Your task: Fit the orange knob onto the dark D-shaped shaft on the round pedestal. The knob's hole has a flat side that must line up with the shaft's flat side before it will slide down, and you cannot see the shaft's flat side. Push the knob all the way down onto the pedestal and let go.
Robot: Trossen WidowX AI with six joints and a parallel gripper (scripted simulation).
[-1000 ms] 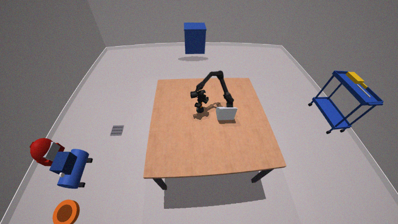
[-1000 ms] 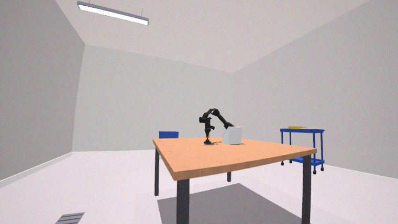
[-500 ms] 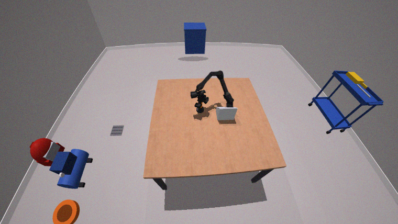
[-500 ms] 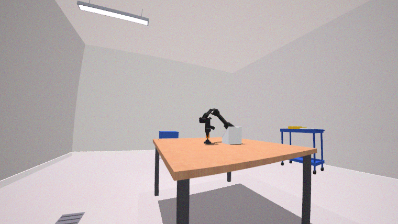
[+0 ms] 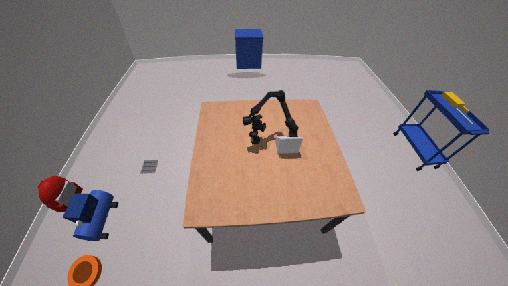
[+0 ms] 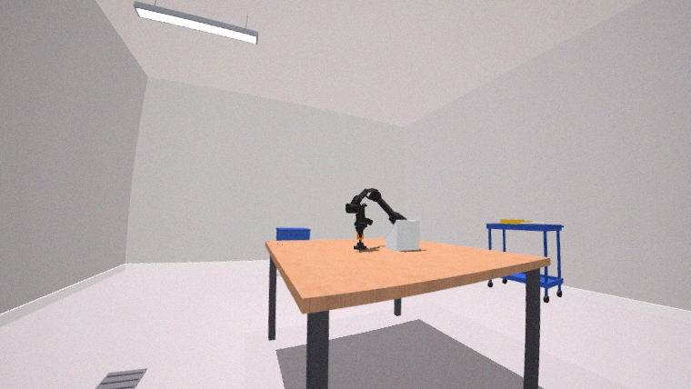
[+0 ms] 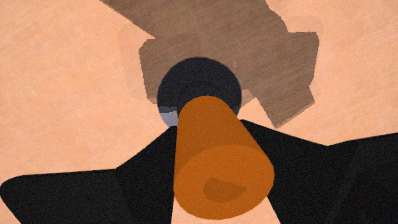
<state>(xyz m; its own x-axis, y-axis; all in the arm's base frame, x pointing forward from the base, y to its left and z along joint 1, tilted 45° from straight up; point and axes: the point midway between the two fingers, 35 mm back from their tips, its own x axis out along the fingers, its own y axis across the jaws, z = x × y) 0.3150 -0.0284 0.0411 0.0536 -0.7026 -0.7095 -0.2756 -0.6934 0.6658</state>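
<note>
Right now the orange knob is 20 mm above my gripper tip. From my gripper tip the other things lie so: dark round pedestal 40 mm below.
</note>
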